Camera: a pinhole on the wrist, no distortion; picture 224 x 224 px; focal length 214.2 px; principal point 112.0 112.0 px. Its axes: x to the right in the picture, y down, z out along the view. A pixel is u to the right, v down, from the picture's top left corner.
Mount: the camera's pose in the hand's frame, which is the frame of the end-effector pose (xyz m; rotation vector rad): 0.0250 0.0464 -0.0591 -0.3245 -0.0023 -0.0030
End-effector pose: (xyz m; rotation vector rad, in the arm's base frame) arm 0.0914 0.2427 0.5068 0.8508 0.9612 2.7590
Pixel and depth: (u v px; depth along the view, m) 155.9 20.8 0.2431
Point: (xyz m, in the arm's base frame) 0.1413 0.3531 0.6892
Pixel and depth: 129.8 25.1 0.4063
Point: 0.2481 0.4483 0.7901
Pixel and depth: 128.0 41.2 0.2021
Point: 0.1449 0.2990 0.6532
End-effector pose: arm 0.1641 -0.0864 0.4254 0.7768 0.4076 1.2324
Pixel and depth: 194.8 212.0 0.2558
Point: 0.1340 0.0164 0.7136
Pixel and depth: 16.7 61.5 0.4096
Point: 0.2952 -0.3348 0.7130
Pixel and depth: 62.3 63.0 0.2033
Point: 0.2095 -0.1447 0.5723
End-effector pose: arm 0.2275 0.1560 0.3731 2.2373 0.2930 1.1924
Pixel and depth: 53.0 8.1 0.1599
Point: 0.3097 0.0824 0.3232
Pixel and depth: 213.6 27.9 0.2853
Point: 0.5184 0.1056 0.3938
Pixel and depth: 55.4 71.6 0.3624
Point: 0.4279 -0.0735 0.2490
